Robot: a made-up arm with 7 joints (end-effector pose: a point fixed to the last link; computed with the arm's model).
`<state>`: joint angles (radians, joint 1 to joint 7).
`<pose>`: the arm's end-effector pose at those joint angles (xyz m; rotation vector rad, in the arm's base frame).
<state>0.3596 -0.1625 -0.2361 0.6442 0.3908 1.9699 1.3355</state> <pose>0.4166 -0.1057 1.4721 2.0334 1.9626 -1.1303</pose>
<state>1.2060 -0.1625 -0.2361 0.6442 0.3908 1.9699 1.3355</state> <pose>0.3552 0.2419 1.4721 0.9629 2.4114 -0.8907</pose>
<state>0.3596 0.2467 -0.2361 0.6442 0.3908 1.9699 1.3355</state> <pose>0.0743 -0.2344 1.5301 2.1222 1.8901 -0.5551</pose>
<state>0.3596 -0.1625 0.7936 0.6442 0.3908 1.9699 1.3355</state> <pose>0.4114 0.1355 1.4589 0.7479 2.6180 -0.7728</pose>
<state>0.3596 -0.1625 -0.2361 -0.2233 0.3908 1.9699 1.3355</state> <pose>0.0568 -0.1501 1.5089 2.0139 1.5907 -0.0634</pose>
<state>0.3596 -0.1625 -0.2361 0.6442 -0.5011 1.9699 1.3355</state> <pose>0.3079 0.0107 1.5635 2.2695 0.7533 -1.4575</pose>
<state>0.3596 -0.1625 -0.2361 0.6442 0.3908 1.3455 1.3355</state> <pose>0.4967 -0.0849 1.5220 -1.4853 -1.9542 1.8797</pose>
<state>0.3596 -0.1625 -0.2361 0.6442 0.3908 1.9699 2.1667</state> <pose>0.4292 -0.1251 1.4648 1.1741 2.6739 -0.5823</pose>
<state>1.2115 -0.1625 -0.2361 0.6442 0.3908 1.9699 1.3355</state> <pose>0.3539 0.2438 1.4721 0.9558 2.4129 -0.8887</pose>
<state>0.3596 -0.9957 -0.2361 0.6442 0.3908 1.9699 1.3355</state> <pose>0.9079 0.0790 0.9542 -1.3645 -1.6357 2.0160</pose>
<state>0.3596 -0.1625 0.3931 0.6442 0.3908 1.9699 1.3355</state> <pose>0.4433 0.0432 1.4594 1.2691 2.4422 -0.9347</pose>
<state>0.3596 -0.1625 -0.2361 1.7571 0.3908 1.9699 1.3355</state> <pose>0.6280 -0.0943 1.0661 -1.0355 -1.4487 1.9197</pose>
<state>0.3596 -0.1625 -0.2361 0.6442 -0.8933 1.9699 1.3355</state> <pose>0.2876 0.0908 1.5708 2.2406 0.2141 -1.5111</pose>
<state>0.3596 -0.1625 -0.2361 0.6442 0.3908 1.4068 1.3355</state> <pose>0.4879 -0.0880 1.5194 -1.5565 -1.9754 1.8230</pose>
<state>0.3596 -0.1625 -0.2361 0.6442 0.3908 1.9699 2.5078</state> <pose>0.4378 -0.1285 1.4606 0.7662 2.8383 -0.3300</pose>
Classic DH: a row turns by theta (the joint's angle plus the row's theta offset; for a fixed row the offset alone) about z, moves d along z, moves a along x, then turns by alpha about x. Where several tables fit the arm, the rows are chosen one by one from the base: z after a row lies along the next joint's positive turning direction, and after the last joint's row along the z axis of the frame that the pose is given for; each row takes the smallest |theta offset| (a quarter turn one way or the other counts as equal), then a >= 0, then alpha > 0; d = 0 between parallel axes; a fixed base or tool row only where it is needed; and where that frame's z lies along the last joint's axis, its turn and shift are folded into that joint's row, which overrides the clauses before.
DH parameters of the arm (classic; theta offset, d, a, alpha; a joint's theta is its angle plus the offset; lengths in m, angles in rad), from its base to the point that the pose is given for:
joint 1: 0 0.62 0.03 1.5708
joint 2: 0 0.06 0.02 -1.5708
joint 3: 0 0.49 0.04 -1.5708
joint 4: 0 0.06 -0.05 1.5708
joint 5: 0 0.43 0.02 1.5708
joint 6: 1.5708 0.17 0.12 1.5708
joint 7: 1.2009 0.0645 -0.028 2.4992
tool (fixed): -1.5425 0.0181 0 0

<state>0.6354 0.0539 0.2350 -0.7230 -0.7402 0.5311 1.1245</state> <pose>-0.2241 -0.4336 1.4138 -2.1512 -1.6888 1.1423</pose>
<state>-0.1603 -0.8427 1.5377 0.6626 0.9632 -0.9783 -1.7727</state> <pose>0.6150 0.2873 1.1284 1.0319 0.6556 0.7798</pose>
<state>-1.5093 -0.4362 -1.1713 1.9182 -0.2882 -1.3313 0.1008</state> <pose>-0.4664 -0.2488 0.8606 0.8002 -2.3163 -0.2368</pose>
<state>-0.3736 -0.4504 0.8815 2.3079 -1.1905 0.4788 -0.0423</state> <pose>0.5886 0.1783 0.6734 -0.7826 -1.1113 -1.1741</pose>
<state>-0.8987 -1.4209 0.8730 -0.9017 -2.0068 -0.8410 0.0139</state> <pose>0.0214 -0.7227 0.9852 0.9759 -0.4327 0.9451</pose>
